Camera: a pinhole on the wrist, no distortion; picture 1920 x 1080 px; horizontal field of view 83.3 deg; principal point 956.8 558.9 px. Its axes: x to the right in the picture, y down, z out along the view. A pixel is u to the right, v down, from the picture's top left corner.
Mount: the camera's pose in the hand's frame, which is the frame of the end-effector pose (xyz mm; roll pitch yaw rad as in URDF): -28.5 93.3 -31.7 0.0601 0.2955 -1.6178
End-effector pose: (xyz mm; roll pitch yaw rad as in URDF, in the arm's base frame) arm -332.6 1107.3 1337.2 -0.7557 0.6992 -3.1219
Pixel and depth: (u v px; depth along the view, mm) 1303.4 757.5 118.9
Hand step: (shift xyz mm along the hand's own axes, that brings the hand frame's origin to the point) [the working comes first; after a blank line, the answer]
In the camera's frame: 38.2 21.9 118.9

-17.2 21.2 72.0
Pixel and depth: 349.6 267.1 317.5
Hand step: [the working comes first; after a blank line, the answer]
In the camera's frame: -178.6 -85.8 317.5

-129.4 178.2 318.6
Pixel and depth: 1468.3 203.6 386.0
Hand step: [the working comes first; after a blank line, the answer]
In the camera's frame: 182.9 -127.1 386.0

-191.7 -184.3 276.3
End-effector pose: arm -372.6 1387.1 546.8 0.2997 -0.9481 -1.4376
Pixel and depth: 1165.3 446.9 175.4
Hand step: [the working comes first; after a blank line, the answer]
In the camera's frame: 33.9 -18.2 175.4

-61.1 11.7 124.9
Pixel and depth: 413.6 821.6 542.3
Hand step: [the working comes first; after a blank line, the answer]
In the camera's frame: -272.9 132.0 542.3

75.3 189.7 573.2
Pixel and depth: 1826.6 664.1 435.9
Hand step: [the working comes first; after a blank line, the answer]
In the camera's frame: 351.3 42.5 435.9

-34.1 -370.4 284.7
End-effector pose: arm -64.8 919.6 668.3 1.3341 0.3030 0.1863
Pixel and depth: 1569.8 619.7 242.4
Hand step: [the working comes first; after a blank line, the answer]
In the camera's frame: 137.7 13.7 242.4

-38.9 -108.8 160.5
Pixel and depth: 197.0 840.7 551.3
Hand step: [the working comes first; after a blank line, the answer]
In the camera's frame: -388.1 143.9 551.3

91.7 296.4 616.0
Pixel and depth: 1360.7 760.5 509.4
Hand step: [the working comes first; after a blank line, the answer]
In the camera's frame: 190.6 95.1 509.4

20.2 -241.5 404.7
